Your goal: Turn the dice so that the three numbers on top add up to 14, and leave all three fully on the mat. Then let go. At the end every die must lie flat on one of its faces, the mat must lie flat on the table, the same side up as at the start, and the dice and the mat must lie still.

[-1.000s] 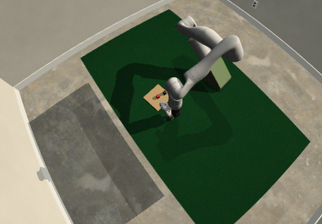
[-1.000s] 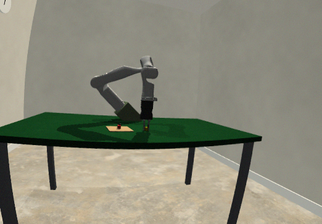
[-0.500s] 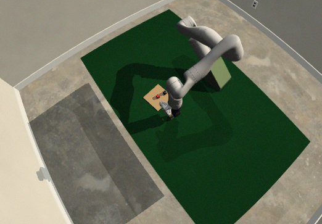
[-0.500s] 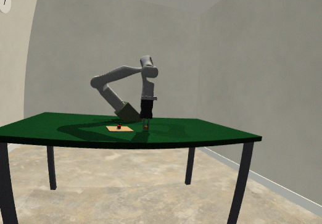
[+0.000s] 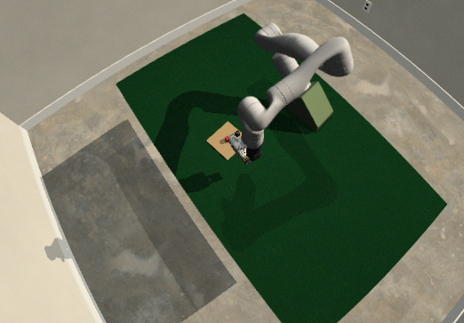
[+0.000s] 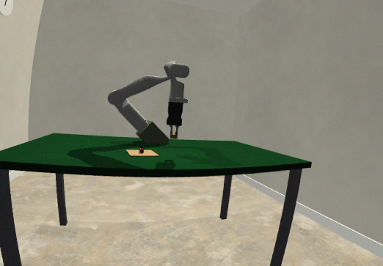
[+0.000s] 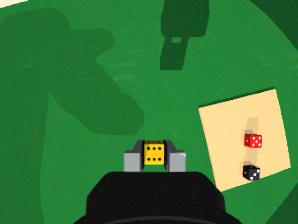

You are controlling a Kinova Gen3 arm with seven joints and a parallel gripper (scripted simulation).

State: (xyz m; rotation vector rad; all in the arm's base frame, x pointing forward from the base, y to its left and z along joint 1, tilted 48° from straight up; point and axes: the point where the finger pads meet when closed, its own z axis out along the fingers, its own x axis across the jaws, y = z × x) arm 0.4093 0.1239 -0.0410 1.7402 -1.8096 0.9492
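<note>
Now: the red die 20 mm behind my hand, 160 mm to the right of it and 90 mm below it. Also, from my hand: black die (70 mm behind, 150 mm to the right, 90 mm below); yellow die (10 mm below); tan mat (20 mm behind, 160 mm to the right, 100 mm below).
</note>
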